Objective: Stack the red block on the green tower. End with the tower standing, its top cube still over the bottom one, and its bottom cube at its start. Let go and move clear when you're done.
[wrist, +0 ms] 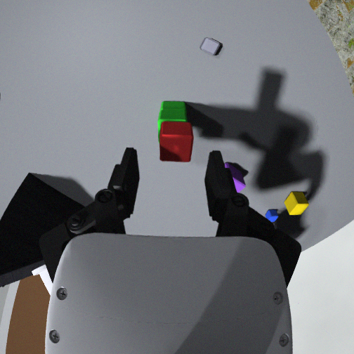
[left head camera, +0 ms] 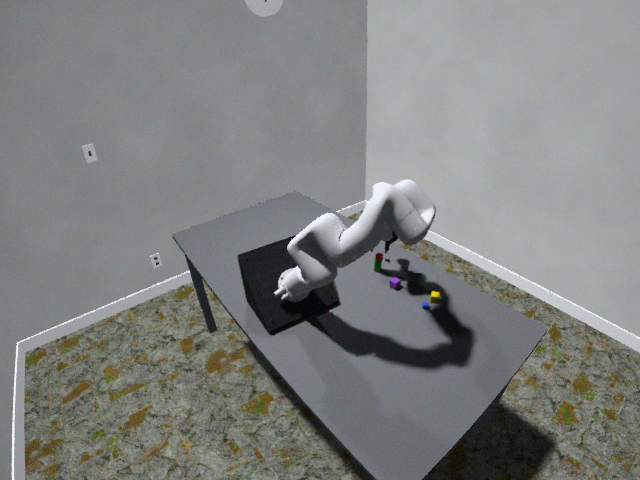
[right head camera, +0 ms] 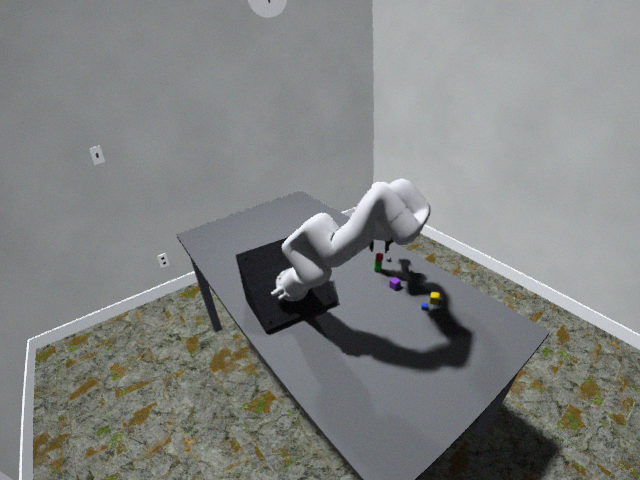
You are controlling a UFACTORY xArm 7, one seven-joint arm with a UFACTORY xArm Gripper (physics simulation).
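Frame: origin at the arm's base, x right, y ahead, z up, level; centimetres.
Seen in the pictures: gripper, fingertip midpoint: point(left head camera: 379, 251) point(right head camera: 379, 251); arm's base at its link origin: point(left head camera: 294, 285) point(right head camera: 292, 285).
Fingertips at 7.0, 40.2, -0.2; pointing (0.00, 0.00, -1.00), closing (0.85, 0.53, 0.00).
Pixels of each thing's top centre, then the offset from my fingertips to it, as dx, dy, dz. "spot": a spot on its surface instead.
- red block at its top centre: point(right head camera: 379, 254) point(left head camera: 379, 254) +0.2, +0.1, -1.8
- green tower at a spot on its surface: point(right head camera: 377, 266) point(left head camera: 377, 266) spot: +0.7, -1.4, -7.0
- purple cube at its top centre: point(right head camera: 395, 280) point(left head camera: 395, 279) +12.5, -3.6, -6.6
- yellow cube at its top centre: point(right head camera: 435, 294) point(left head camera: 435, 294) +29.7, +0.4, -6.6
- small blue cube at its top centre: point(right head camera: 424, 304) point(left head camera: 425, 303) +29.3, -5.7, -8.0
The red block point(left head camera: 379, 256) point(right head camera: 379, 256) point(wrist: 176, 142) sits on top of the green tower point(left head camera: 377, 266) point(right head camera: 377, 266) point(wrist: 172, 115), which stands upright on the table. In the wrist view two green cubes show, one above the other, and the red block covers part of the upper one. My gripper point(right head camera: 379, 249) point(wrist: 172, 163) is open and empty, above the tower and apart from it. In the left head camera view the arm hides part of the gripper.
A purple cube point(left head camera: 395, 283) point(right head camera: 394, 283) point(wrist: 235, 177) stands near the tower. A yellow cube point(left head camera: 435, 297) point(right head camera: 434, 298) point(wrist: 296, 203) and a small blue cube point(left head camera: 425, 305) point(right head camera: 424, 306) point(wrist: 271, 215) are farther off. A small grey block point(wrist: 211, 46) lies beyond the tower. The arm's black base plate point(left head camera: 258, 289) is on the table.
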